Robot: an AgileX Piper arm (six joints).
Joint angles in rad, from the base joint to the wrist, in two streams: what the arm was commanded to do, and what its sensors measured. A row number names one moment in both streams.
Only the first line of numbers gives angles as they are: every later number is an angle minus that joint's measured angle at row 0.
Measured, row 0:
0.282 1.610 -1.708 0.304 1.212 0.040
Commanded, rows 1 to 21:
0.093 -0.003 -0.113 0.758 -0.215 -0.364
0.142 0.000 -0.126 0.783 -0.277 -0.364
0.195 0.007 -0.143 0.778 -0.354 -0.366
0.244 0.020 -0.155 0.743 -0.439 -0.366
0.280 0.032 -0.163 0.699 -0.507 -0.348
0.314 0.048 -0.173 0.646 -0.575 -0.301
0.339 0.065 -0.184 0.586 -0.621 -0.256
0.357 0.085 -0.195 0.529 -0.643 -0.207
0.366 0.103 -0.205 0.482 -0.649 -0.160
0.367 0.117 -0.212 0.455 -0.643 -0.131
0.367 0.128 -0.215 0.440 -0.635 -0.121
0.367 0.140 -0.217 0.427 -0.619 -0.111
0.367 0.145 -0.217 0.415 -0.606 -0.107
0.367 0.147 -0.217 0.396 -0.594 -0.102
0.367 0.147 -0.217 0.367 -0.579 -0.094
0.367 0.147 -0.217 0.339 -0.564 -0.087
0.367 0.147 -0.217 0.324 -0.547 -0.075
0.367 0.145 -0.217 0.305 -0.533 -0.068
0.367 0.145 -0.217 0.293 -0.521 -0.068
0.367 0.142 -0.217 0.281 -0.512 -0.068
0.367 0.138 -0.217 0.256 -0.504 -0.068
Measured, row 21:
0.366 0.157 -0.206 0.330 -0.546 -0.079
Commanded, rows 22 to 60:
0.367 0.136 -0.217 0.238 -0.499 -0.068
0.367 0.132 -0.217 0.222 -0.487 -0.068
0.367 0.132 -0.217 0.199 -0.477 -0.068
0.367 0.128 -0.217 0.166 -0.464 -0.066
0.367 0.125 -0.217 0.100 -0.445 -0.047
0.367 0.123 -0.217 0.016 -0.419 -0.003
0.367 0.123 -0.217 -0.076 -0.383 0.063
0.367 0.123 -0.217 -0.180 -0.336 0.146
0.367 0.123 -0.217 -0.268 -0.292 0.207
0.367 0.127 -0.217 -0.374 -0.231 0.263
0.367 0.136 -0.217 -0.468 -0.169 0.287
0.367 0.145 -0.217 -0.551 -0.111 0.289
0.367 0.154 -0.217 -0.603 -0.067 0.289
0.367 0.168 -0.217 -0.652 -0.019 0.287
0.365 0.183 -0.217 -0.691 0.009 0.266
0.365 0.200 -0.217 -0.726 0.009 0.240
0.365 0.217 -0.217 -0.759 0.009 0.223
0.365 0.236 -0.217 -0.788 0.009 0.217
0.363 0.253 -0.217 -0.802 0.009 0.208
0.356 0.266 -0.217 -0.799 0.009 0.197
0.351 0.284 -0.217 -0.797 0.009 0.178
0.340 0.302 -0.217 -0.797 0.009 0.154
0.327 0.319 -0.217 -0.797 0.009 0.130
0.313 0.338 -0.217 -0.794 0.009 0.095
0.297 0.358 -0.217 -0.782 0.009 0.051
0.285 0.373 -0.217 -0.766 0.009 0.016
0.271 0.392 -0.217 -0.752 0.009 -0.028
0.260 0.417 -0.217 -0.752 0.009 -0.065
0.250 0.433 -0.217 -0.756 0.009 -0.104
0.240 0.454 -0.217 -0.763 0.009 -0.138
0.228 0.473 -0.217 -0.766 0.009 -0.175
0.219 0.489 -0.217 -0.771 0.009 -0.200
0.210 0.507 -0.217 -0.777 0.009 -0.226
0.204 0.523 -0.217 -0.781 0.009 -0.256
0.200 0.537 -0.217 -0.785 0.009 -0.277
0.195 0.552 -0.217 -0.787 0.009 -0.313
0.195 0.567 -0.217 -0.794 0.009 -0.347
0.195 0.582 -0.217 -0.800 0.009 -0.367
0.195 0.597 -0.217 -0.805 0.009 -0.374
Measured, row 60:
0.204 0.553 -0.212 -0.778 0.007 -0.284
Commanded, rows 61 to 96:
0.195 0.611 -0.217 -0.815 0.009 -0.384
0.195 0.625 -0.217 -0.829 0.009 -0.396
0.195 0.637 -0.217 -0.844 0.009 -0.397
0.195 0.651 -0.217 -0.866 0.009 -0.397
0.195 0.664 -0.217 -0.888 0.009 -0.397
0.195 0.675 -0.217 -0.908 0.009 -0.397
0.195 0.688 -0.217 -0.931 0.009 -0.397
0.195 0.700 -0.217 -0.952 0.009 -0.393
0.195 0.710 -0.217 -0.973 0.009 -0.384
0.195 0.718 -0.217 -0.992 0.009 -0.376
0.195 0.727 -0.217 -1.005 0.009 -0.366
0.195 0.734 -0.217 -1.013 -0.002 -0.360
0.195 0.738 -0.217 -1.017 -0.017 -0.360
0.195 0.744 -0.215 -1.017 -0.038 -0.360
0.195 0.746 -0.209 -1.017 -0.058 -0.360
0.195 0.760 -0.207 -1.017 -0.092 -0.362
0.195 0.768 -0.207 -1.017 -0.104 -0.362
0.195 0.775 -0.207 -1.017 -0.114 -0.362
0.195 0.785 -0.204 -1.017 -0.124 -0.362
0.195 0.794 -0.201 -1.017 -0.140 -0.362
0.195 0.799 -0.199 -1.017 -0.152 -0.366
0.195 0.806 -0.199 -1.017 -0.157 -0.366
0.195 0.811 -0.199 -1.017 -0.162 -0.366
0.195 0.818 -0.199 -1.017 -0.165 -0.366
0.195 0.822 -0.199 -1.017 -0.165 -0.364
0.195 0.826 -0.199 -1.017 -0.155 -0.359
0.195 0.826 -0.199 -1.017 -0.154 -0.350
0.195 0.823 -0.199 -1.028 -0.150 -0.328
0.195 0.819 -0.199 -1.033 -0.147 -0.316
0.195 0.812 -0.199 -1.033 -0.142 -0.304
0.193 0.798 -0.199 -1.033 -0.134 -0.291
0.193 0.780 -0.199 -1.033 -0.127 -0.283
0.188 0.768 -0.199 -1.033 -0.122 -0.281
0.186 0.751 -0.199 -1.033 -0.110 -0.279
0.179 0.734 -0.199 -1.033 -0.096 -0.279
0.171 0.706 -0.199 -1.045 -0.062 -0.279
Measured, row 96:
0.196 0.789 -0.202 -1.036 -0.131 -0.291
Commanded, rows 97 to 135:
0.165 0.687 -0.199 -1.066 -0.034 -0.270
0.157 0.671 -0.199 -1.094 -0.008 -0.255
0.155 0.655 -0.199 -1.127 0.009 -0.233
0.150 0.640 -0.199 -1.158 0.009 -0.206
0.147 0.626 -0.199 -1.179 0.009 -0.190
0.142 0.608 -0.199 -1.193 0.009 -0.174
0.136 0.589 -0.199 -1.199 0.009 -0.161
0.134 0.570 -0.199 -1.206 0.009 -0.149
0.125 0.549 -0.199 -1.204 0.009 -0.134
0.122 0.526 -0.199 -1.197 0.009 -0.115
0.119 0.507 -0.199 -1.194 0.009 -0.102
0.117 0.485 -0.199 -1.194 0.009 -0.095
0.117 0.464 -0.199 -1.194 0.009 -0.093
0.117 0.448 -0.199 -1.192 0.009 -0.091
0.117 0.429 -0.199 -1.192 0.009 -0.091
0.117 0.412 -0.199 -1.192 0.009 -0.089
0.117 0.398 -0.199 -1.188 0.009 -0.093
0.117 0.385 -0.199 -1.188 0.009 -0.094
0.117 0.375 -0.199 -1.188 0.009 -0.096
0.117 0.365 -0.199 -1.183 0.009 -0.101
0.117 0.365 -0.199 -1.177 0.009 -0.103
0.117 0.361 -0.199 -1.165 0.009 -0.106
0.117 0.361 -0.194 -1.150 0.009 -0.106
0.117 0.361 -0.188 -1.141 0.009 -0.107
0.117 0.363 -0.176 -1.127 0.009 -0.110
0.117 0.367 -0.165 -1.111 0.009 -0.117
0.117 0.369 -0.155 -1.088 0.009 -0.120
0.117 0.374 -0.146 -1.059 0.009 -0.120
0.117 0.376 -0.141 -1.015 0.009 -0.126
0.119 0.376 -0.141 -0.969 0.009 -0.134
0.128 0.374 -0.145 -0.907 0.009 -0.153
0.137 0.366 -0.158 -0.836 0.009 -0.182
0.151 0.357 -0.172 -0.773 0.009 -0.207
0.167 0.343 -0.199 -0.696 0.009 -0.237
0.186 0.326 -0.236 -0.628 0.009 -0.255
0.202 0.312 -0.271 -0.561 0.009 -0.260
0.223 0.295 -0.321 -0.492 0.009 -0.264
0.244 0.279 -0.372 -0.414 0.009 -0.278
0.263 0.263 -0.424 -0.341 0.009 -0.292
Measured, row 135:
0.196 0.351 -0.260 -0.603 0.017 -0.242
